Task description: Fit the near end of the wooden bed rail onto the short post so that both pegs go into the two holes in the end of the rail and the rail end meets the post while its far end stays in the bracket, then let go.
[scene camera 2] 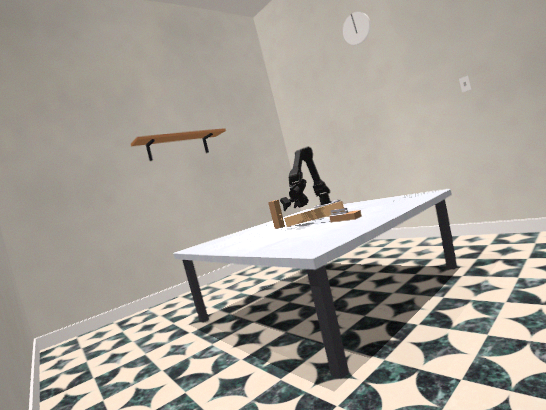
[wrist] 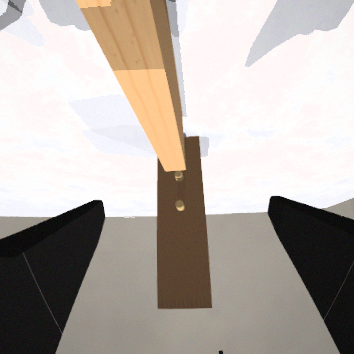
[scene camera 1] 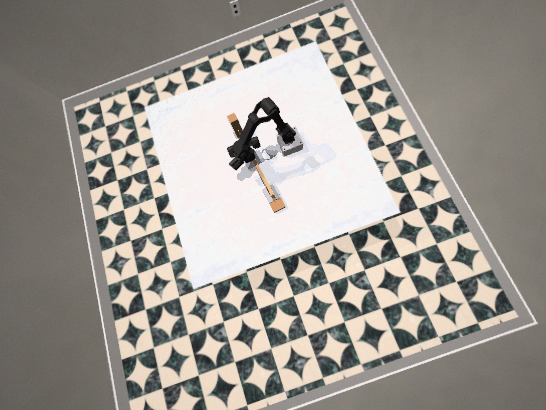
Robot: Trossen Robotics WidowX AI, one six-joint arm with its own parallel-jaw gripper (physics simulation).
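Frame: origin at the arm's base, x back, y up, z left, level; metres.
Where they show: gripper, fingertip midpoint: [scene camera 2: 289,209] [wrist: 187,206]; arm's base at its link origin: [scene camera 2: 325,203] [scene camera 1: 288,137].
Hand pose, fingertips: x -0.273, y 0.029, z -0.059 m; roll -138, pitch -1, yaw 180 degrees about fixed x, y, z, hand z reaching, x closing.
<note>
Things, the pixels of their top centre, and the offset from my fingertips. "pt": a spot on its surface instead. Level surfaces: height alone.
- short post at a spot on its surface: [wrist: 183,250] [scene camera 1: 236,126] pt dx -0.004, dy +0.019, dz -0.104 m
- bracket block at its top centre: [scene camera 2: 344,213] [scene camera 1: 273,197] dx +0.065, dy -0.073, dz +0.371 m
- white table at its surface level: dy -0.108 m
The short post [scene camera 1: 236,127] [scene camera 2: 276,214] [wrist: 183,250] stands upright. Two pale pegs [wrist: 179,191] stick out of its brown face, and both show above the rail's top edge in the wrist view. The wooden bed rail [scene camera 1: 264,179] [scene camera 2: 311,214] [wrist: 145,95] lies low, its near end in front of the post's lower part, with a small gap to the post in scene view 2. Its far end is at the bracket block [scene camera 1: 277,205] [scene camera 2: 345,216]. My gripper [scene camera 1: 245,153] [scene camera 2: 293,203] [wrist: 187,206] is open and empty, above the rail's near part, facing the post. The holes in the rail end are hidden.
The white table [scene camera 1: 225,240] [scene camera 2: 260,247] carries everything. The arm's grey base [scene camera 1: 292,144] stands beside the rail. A wall shelf [scene camera 2: 180,137] and a clock [scene camera 2: 356,28] are on the walls, away from the table.
</note>
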